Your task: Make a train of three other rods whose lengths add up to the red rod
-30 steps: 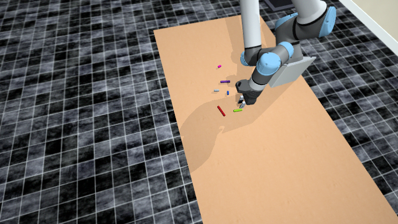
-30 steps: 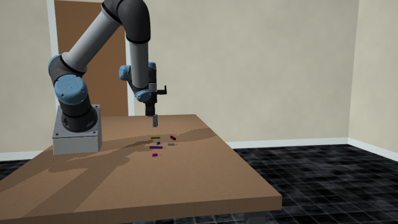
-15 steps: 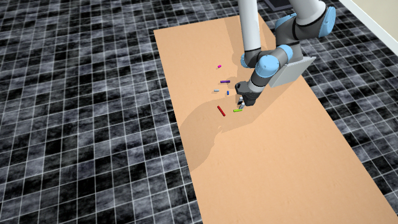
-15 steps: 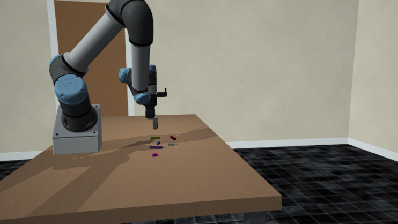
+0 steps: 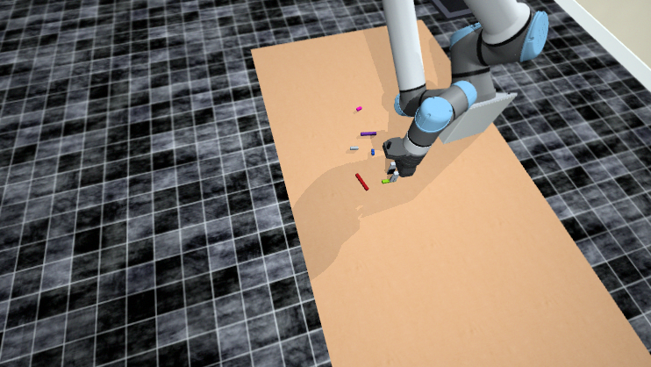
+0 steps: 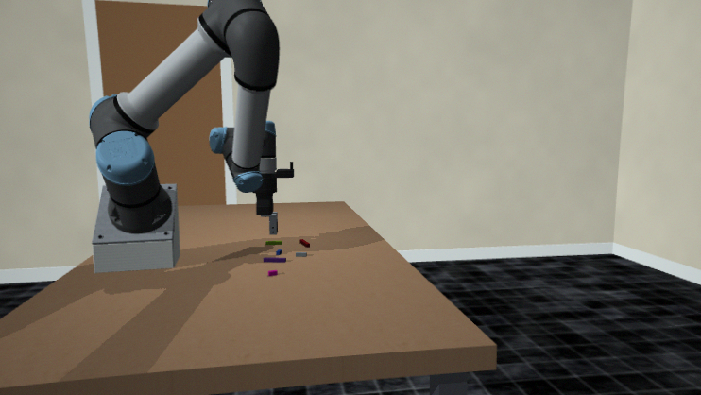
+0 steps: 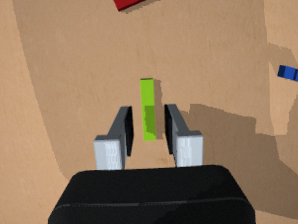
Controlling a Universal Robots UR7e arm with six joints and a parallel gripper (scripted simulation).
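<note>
The lime rod lies 5 cm below my hand. Round my hand: red rod (9 cm ahead, 5 cm below, 3 cm to the right); purple rod (21 cm to the right, 5 cm below, 1 cm behind); grey rod (17 cm to the right, 6 cm ahead, 5 cm below).
</note>
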